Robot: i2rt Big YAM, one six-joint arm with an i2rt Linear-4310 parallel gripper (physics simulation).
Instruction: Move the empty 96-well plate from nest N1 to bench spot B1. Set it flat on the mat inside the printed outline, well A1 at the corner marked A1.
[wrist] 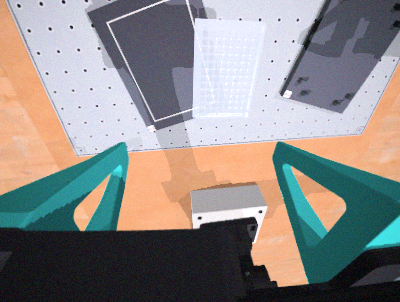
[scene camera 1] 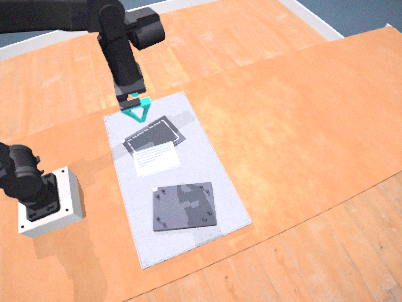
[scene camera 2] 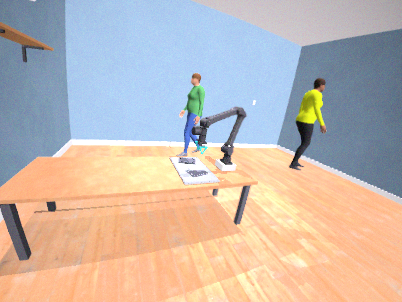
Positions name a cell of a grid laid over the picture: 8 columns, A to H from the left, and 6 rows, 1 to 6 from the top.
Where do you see a dark pad with white printed outline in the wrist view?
D2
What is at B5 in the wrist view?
My gripper.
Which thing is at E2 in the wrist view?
A white well plate.
